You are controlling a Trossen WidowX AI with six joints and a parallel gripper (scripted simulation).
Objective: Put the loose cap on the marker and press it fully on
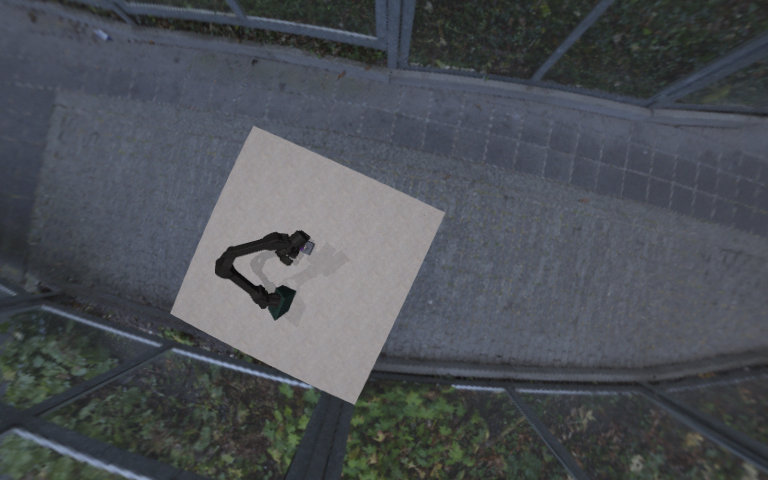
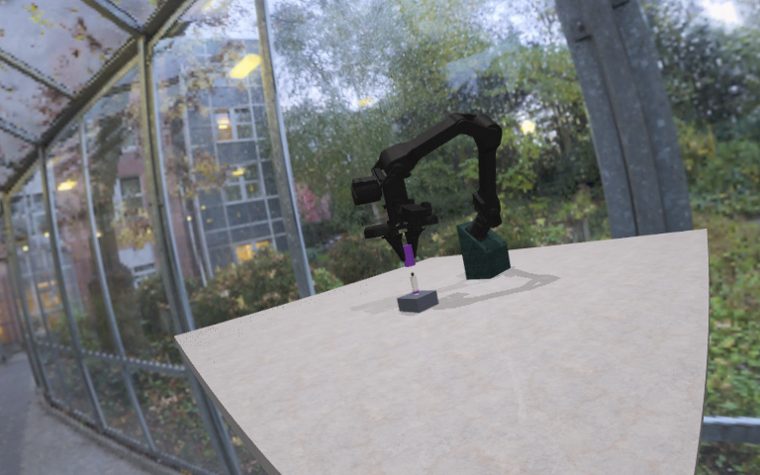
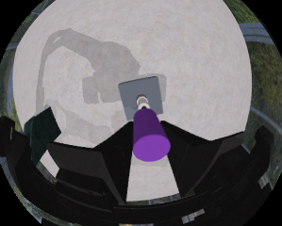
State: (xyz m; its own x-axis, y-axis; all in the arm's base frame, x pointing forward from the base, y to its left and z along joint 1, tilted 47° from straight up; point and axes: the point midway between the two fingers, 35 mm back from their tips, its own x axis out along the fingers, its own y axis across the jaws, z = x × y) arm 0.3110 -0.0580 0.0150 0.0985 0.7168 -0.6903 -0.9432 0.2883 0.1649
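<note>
My gripper tip is now 110 mm above the block. Round my gripper tip: purple cap (10 mm above).
</note>
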